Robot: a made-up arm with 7 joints.
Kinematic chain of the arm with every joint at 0, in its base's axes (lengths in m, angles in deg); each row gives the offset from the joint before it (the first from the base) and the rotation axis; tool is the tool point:
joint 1: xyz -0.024 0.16 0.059 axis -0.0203 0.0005 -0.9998
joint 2: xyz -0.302 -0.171 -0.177 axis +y
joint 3: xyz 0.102 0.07 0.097 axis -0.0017 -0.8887 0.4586
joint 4: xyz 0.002 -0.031 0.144 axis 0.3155 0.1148 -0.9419
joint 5: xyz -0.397 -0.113 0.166 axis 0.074 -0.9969 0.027
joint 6: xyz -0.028 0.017 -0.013 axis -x
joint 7: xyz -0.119 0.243 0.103 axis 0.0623 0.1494 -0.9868
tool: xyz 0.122 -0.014 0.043
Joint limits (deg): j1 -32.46..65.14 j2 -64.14..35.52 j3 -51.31..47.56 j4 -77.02..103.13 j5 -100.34..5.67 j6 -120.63..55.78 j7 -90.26..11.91
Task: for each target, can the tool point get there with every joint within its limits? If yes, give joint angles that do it. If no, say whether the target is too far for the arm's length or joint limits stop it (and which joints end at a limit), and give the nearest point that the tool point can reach.
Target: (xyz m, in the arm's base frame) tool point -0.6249 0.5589 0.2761
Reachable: yes | joints 38.08 -34.16 15.01 11.46 -67.80 -38.82 -61.51
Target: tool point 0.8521 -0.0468 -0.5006
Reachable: no: joint limits stop it (at a limit: joint 2, joint 3, joint 4, joint 6, joint 7) | nearest point 0.5892 0.0153 -0.3208 | short by 0.325 m
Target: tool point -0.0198 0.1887 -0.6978
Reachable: no: joint limits stop it (at a limit: joint 1, joint 2, joint 3, joint 6, joint 7) | nearest point -0.2232 0.3813 -0.5785 | short by 0.304 m
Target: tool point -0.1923 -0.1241 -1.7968
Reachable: no: too far | nearest point -0.3268 -0.2374 -0.7405 | short by 1.071 m
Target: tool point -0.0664 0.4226 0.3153
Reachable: yes | joints -18.08 14.51 -29.09 52.17 -35.05 37.20 -3.89
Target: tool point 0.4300 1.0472 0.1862
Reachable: no: joint limits stop it (at a limit: joint 1, joint 6, joint 7) | nearest point 0.1488 0.9521 0.2245 | short by 0.299 m
